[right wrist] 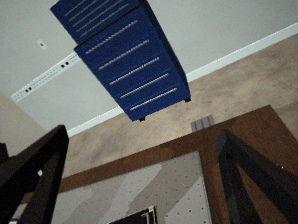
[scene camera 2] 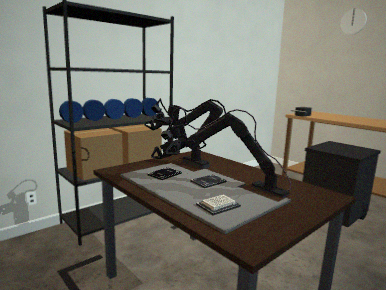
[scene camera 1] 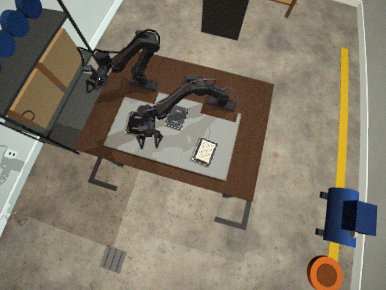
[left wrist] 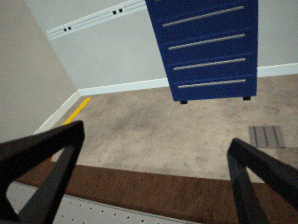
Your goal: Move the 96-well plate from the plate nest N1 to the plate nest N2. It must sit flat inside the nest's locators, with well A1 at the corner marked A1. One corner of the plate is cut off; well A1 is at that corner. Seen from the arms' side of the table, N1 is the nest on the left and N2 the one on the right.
I see my left gripper (left wrist: pixel 156 137) and my right gripper (right wrist: pixel 144 133).
